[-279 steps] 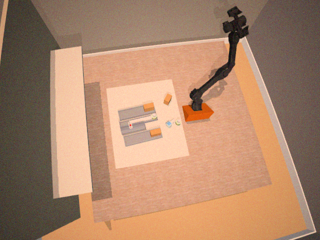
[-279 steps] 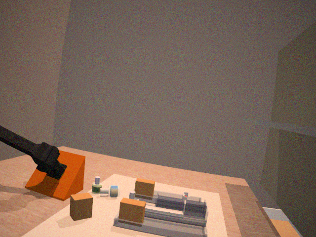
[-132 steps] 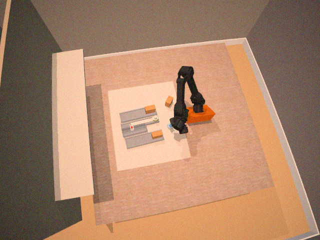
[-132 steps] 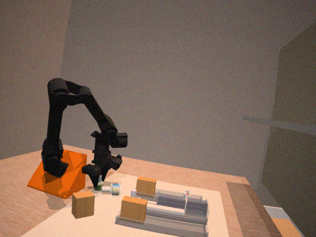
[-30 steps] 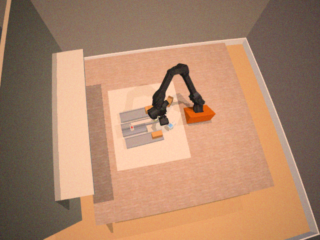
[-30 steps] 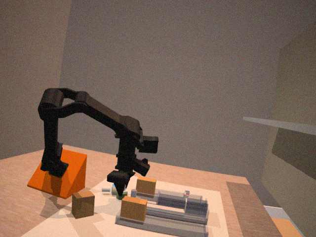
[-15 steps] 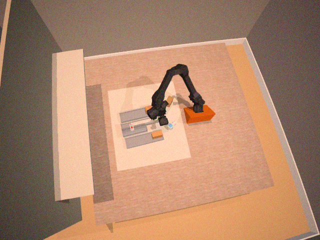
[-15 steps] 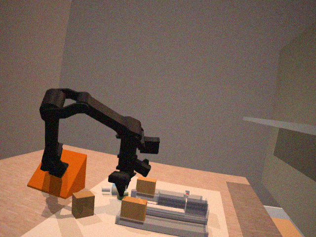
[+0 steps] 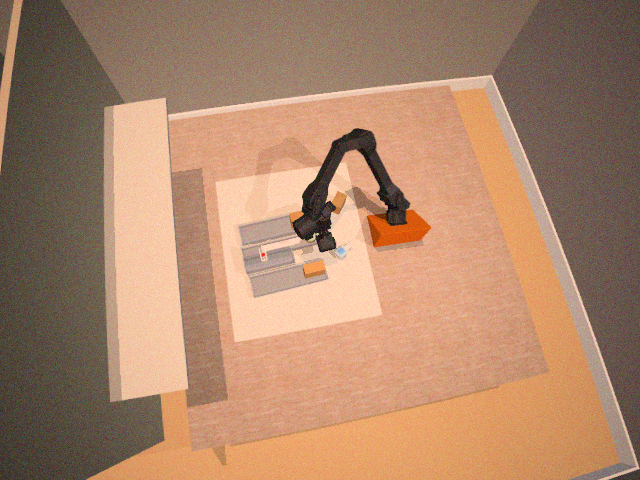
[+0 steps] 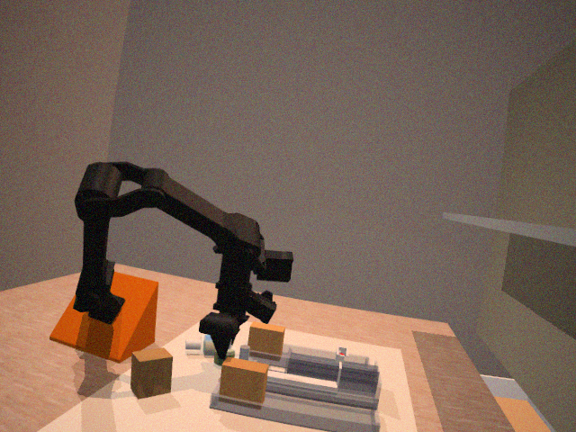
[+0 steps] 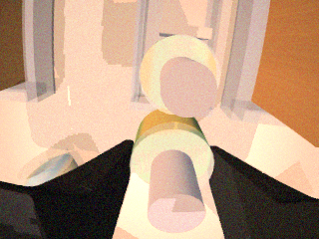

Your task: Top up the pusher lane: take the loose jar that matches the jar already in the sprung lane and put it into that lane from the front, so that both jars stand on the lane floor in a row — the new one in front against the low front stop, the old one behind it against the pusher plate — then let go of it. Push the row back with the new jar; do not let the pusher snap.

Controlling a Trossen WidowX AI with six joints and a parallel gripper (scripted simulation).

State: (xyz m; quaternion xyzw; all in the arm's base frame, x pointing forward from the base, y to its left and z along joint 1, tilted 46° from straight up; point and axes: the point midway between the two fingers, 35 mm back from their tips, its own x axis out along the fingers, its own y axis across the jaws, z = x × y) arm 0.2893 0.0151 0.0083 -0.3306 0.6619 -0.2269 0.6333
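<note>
Right now the grey lane is 180 mm ahead of my gripper tip, 50 mm to the left of it and 30 mm below it. Also, from my gripper tip: red mark 220 mm ahead, 70 mm to the left, 20 mm above; pusher plate 140 mm ahead, 50 mm to the left; long pale shelf 540 mm ahead, 320 mm above, 50 mm to the left.
</note>
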